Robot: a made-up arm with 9 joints. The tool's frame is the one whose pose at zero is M. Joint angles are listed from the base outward.
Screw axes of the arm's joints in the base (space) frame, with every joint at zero. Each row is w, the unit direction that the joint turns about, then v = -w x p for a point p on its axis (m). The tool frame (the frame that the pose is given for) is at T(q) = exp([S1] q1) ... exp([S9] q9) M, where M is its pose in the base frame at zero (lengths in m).
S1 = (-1, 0, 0, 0, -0.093, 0)
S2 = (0, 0, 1, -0.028, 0.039, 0)
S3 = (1, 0, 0, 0, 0.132, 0.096)
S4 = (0, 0, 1, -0.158, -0.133, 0)
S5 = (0, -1, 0, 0.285, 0, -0.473)
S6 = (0, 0, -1, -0.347, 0.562, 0)
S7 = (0, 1, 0, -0.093, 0, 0.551)
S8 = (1, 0, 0, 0, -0.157, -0.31)
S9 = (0, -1, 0, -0.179, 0, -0.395)
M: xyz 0.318 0.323 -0.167 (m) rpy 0 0 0 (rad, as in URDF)
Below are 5 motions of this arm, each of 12 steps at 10 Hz.
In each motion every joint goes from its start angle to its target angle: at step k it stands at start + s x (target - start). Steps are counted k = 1, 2, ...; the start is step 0. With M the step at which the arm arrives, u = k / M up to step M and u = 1 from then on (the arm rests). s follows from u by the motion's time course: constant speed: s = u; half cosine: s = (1 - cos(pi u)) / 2; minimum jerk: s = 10 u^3 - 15 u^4 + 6 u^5.
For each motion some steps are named. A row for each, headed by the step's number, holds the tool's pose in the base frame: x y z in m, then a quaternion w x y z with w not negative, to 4 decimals.
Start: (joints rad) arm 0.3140 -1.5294 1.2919 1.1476 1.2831 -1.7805 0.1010 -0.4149 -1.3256
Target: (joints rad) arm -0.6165 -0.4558 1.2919 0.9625 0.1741 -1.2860 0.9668 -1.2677 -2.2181
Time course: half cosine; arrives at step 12
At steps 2, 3, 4, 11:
2: -0.0159 -0.0264 0.9041 0.5002 -0.5956 -0.3824 -0.4988
3: 0.0352 -0.0945 0.8726 0.5775 -0.5354 -0.3339 -0.5180
4: 0.0965 -0.1631 0.8190 0.6645 -0.4585 -0.2567 -0.5313
11: 0.2049 -0.2289 0.4261 0.8691 -0.2169 0.2825 -0.3433

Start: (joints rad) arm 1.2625 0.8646 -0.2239 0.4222 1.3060 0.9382 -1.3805 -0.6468 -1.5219
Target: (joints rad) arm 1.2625 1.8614 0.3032 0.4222 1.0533 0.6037 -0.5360 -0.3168 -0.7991
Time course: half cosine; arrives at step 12
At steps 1, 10, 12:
1: -0.0190 0.4056 -0.6978 0.9887 -0.0999 -0.1046 0.0387
10: -0.8277 0.3273 -0.3009 0.8309 -0.1121 0.3915 0.3793
12: -0.8583 0.3122 -0.2345 0.8049 -0.0972 0.4279 0.3994

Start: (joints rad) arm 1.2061 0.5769 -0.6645 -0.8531 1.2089 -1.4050 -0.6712 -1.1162 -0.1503
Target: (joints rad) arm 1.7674 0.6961 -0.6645 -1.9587 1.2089 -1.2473 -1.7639 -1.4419 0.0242
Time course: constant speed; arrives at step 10
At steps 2, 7, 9, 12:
2: 1.1156 0.4981 0.0276 0.3256 0.4797 0.5270 -0.6214
7: 1.0458 0.7497 0.1451 0.4557 0.2629 0.5870 -0.6153
9: 0.9584 0.8570 0.1533 0.5028 0.1548 0.5906 -0.6119
12: 0.9033 0.9064 0.1477 0.5233 0.0973 0.5869 -0.6100

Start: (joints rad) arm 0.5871 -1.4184 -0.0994 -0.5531 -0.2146 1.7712 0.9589 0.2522 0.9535
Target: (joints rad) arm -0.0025 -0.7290 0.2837 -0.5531 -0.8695 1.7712 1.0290 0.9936 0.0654
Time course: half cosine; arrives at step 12
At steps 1, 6, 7, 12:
1: 0.5056 -0.8667 0.5562 0.3902 -0.0609 0.2506 0.8838
6: 0.7780 -0.6551 0.3090 0.3474 -0.1987 0.0978 0.9112
7: 0.8257 -0.5748 0.2689 0.3452 -0.2214 0.0532 0.9105
12: 0.9024 -0.3324 0.2351 0.3428 -0.2555 -0.0697 0.9013

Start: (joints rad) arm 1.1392 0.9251 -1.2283 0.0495 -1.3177 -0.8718 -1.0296 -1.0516 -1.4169
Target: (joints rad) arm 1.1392 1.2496 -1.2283 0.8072 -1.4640 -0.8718 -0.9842 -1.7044 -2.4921
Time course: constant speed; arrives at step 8
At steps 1, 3, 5, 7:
1: -0.0374 -0.4433 -0.1222 0.0587 0.9613 -0.1476 0.2252
3: -0.0896 -0.4610 -0.0231 0.1797 0.9409 -0.0412 0.2841
5: -0.1108 -0.4609 0.0922 0.2583 0.9044 0.1008 0.3244
7: -0.1005 -0.4370 0.2110 0.2859 0.8560 0.2611 0.3427

